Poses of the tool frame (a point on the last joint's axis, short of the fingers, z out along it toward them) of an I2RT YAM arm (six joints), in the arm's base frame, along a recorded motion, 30 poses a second.
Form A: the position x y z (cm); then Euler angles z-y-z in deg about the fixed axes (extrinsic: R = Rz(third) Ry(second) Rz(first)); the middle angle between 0 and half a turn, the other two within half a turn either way.
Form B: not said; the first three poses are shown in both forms.
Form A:
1: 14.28 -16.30 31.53 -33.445 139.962 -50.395
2: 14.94 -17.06 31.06 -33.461 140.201 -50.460
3: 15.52 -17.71 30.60 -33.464 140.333 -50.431
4: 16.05 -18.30 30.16 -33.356 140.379 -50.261
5: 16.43 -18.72 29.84 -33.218 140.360 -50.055
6: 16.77 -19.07 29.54 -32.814 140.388 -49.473
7: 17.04 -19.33 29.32 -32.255 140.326 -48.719
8: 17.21 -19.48 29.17 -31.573 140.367 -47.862
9: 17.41 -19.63 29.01 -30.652 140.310 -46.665
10: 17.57 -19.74 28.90 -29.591 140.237 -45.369
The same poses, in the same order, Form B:
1: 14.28 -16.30 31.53 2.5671 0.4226 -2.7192
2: 14.94 -17.06 31.06 2.5705 0.4197 -2.7200
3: 15.52 -17.71 30.60 2.5728 0.4187 -2.7214
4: 16.05 -18.30 30.16 2.5747 0.4199 -2.7226
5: 16.43 -18.72 29.84 2.5757 0.4220 -2.7233
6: 16.77 -19.07 29.54 2.5801 0.4272 -2.7259
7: 17.04 -19.33 29.32 2.5842 0.4348 -2.7280
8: 17.21 -19.48 29.17 2.5908 0.4422 -2.7304
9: 17.41 -19.63 29.01 2.5985 0.4537 -2.7338
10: 17.57 -19.74 28.90 2.6070 0.4660 -2.7364
